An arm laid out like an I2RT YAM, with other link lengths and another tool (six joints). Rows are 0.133 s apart.
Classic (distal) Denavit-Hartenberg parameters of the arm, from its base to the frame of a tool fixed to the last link. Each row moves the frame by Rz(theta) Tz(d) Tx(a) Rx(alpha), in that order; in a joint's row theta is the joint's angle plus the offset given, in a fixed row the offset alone. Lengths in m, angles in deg.
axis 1: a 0.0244  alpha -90  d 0.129  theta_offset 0
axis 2: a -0.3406  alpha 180  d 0  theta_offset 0
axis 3: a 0.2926  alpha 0  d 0  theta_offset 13.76
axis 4: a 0.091  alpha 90  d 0.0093  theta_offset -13.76
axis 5: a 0  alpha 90  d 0.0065  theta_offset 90
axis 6: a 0.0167  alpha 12.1  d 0.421  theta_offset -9
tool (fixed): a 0  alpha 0  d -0.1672  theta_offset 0
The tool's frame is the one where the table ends.
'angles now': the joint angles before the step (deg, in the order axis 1, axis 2, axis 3, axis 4, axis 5, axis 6). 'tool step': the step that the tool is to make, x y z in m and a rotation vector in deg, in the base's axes. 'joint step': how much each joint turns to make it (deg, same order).
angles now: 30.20, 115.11, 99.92, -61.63, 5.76, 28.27
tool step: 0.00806, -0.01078, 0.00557, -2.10, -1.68, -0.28
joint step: -0.16, -0.15, 0.48, -0.17, 2.61, -0.50
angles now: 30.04, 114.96, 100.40, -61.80, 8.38, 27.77
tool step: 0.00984, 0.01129, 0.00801, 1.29, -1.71, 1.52
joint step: 0.35, -0.01, 1.26, 1.01, -0.54, -1.07
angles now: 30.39, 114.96, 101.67, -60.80, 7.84, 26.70
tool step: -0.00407, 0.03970, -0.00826, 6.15, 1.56, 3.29
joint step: 0.81, 0.79, -0.26, 2.90, -6.54, -0.61
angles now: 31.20, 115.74, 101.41, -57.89, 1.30, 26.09
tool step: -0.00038, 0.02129, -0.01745, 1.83, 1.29, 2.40
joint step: 0.76, 2.19, 0.00, 2.05, -2.63, -0.88
